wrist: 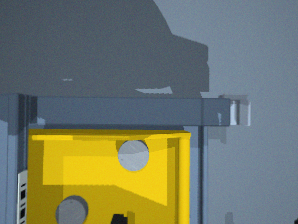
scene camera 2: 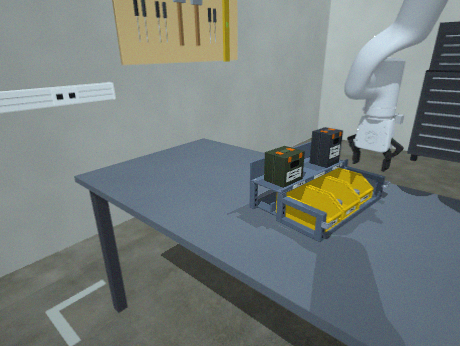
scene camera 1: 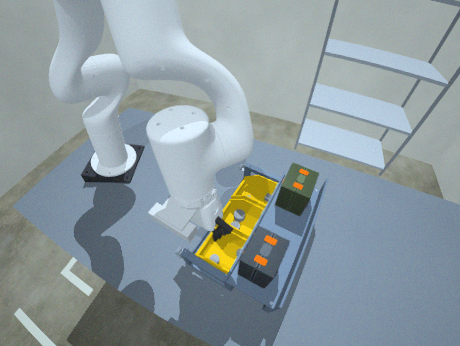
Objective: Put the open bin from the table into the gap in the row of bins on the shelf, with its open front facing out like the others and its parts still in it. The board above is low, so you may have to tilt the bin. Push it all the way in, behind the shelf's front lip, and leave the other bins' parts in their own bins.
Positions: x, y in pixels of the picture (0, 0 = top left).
Scene:
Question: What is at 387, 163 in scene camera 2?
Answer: My gripper.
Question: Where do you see a yellow open bin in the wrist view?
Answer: At 61, 162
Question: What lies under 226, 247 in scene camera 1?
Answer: A yellow open bin.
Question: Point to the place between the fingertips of my gripper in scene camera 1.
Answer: At 202, 228

